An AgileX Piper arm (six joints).
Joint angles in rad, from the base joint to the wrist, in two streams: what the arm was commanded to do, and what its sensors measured. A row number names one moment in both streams.
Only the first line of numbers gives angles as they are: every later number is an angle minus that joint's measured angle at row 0.
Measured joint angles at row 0:
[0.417 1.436 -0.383 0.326 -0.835 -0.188]
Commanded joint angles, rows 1 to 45:
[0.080 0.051 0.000 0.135 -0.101 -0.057]
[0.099 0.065 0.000 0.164 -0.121 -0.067]
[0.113 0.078 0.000 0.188 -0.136 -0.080]
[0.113 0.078 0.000 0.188 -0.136 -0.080]
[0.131 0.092 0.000 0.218 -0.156 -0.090]
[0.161 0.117 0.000 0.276 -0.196 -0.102]
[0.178 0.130 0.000 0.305 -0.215 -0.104]
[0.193 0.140 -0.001 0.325 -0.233 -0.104]
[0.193 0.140 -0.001 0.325 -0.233 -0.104]
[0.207 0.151 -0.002 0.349 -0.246 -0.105]
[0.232 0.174 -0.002 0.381 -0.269 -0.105]
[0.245 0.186 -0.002 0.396 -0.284 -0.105]
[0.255 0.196 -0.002 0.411 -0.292 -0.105]
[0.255 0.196 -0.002 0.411 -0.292 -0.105]
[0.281 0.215 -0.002 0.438 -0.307 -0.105]
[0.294 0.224 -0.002 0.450 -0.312 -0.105]
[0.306 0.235 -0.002 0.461 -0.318 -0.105]
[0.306 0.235 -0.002 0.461 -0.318 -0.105]
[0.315 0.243 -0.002 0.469 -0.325 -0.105]
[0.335 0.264 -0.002 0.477 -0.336 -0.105]
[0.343 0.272 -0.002 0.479 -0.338 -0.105]
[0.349 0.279 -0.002 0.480 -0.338 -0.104]
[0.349 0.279 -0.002 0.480 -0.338 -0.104]
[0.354 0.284 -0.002 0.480 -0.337 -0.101]
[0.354 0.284 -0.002 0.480 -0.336 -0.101]
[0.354 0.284 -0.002 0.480 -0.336 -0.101]
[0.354 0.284 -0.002 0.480 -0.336 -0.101]
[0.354 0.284 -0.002 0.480 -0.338 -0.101]
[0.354 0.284 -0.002 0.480 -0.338 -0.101]
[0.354 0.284 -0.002 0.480 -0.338 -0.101]
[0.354 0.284 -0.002 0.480 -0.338 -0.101]
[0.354 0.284 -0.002 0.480 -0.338 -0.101]
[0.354 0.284 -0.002 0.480 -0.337 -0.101]
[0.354 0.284 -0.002 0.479 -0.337 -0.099]
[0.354 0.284 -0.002 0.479 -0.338 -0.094]
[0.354 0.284 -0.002 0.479 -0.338 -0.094]
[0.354 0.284 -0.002 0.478 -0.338 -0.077]
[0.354 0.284 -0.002 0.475 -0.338 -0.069]
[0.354 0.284 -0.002 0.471 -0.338 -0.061]
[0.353 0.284 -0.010 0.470 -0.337 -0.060]
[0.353 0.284 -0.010 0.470 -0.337 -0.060]
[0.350 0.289 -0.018 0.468 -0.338 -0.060]
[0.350 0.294 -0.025 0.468 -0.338 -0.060]
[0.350 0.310 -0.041 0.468 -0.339 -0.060]
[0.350 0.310 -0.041 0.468 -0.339 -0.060]
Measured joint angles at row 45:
[0.349 0.293 -0.016 0.481 -0.322 -0.070]
